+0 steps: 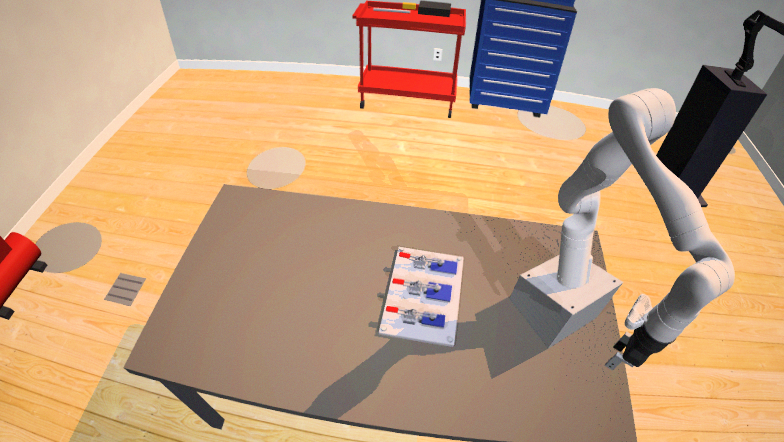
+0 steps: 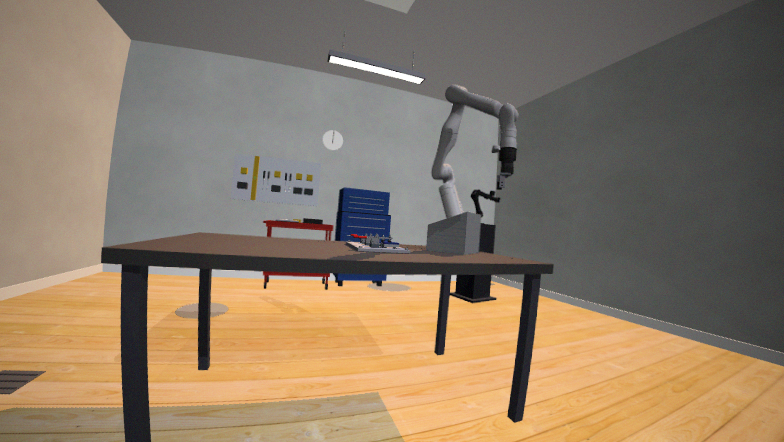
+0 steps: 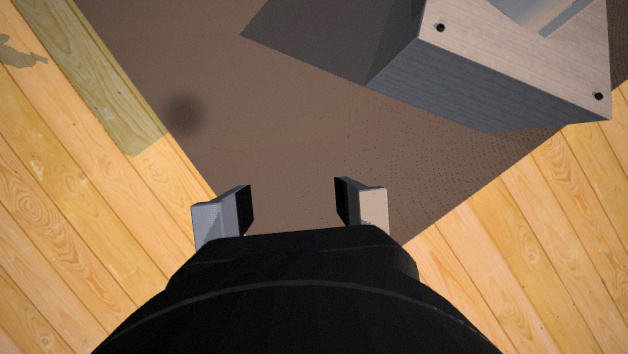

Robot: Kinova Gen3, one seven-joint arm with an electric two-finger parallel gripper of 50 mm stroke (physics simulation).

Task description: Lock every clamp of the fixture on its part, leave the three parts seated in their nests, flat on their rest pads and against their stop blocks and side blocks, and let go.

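Frame: origin at the arm's base, x down, y left, z ahead, level; millimetres.
Seen in the pictures: gripper, fingertip midpoint: [image 1: 613, 357] [image 2: 500, 188] [image 3: 294, 198]; arm's base, link origin: [image 1: 571, 278] [image 2: 455, 219].
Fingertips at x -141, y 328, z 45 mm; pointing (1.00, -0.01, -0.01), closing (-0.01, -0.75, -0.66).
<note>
Offsets run from my fingertips to a thing's top centre. "spot": to the spot under its first point. Level surfaces: height alone.
The fixture plate {dz +395, dx +302, dy -404 mm} [image 1: 422, 332] [image 2: 378, 249] lies on the table. Three blue parts, the far one {dz +319, dx +286, dy -500 mm} [image 1: 450, 267], the middle one {dz +349, dx +281, dy -394 mm} [image 1: 443, 292] and the near one {dz +378, dx +276, dy -288 mm} [image 1: 437, 320], sit in a row along its right side. Each has a clamp with a red handle beside it: far handle {spot: dz +456, dx +259, dy -526 mm} [image 1: 404, 255], middle handle {dz +480, dx +260, dy -424 mm} [image 1: 398, 281], near handle {dz +504, dx +255, dy -317 mm} [image 1: 391, 309]. The handles point left, away from the parts, and look low; the clamp arms reach over the parts. Locking and exact seating are too small to tell. My gripper [image 3: 294, 198] is open and empty, high up and far right of the fixture, beyond the robot base.
The robot base block [image 1: 570, 299] [image 2: 452, 235] [image 3: 490, 85] stands on the table {dx +317 mm} [image 1: 263, 307] [image 2: 219, 252] [image 3: 280, 120] between fixture and gripper. A red cart [image 1: 409, 82], a blue cabinet [image 1: 521, 57] and a black pedestal [image 1: 708, 120] with a small arm stand on the floor beyond the table.
</note>
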